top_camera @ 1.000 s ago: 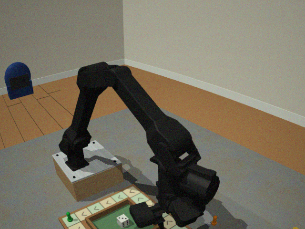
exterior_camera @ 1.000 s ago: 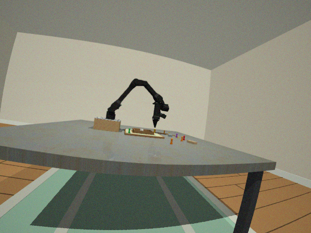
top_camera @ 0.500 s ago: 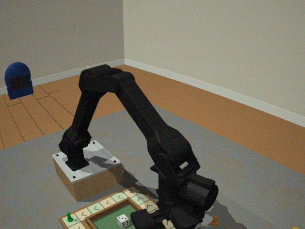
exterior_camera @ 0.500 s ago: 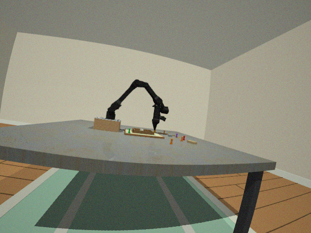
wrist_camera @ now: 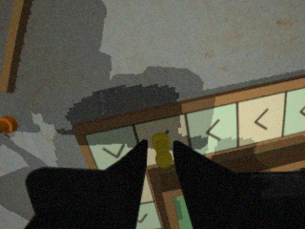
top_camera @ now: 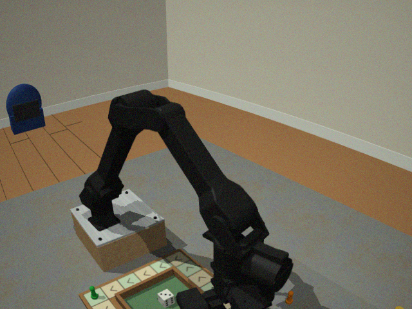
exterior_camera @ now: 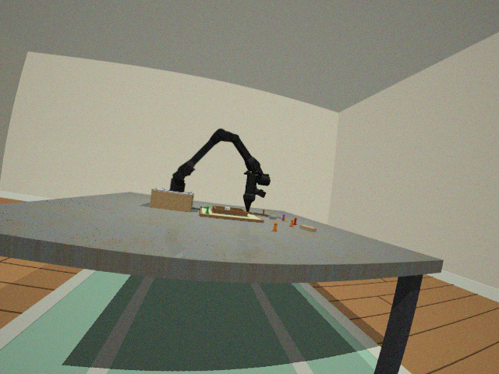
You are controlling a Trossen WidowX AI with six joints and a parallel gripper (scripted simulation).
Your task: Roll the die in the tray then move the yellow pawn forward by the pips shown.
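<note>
My gripper tip is 130 mm past the die and 60 mm to the left of it. From my gripper tip the other things lie so: green felt tray: 120 mm behind, 70 mm to the right, 10 mm below; then grey block: 140 mm ahead, 40 mm to the right, 10 mm below; then yellow pawn: 10 mm above.
</note>
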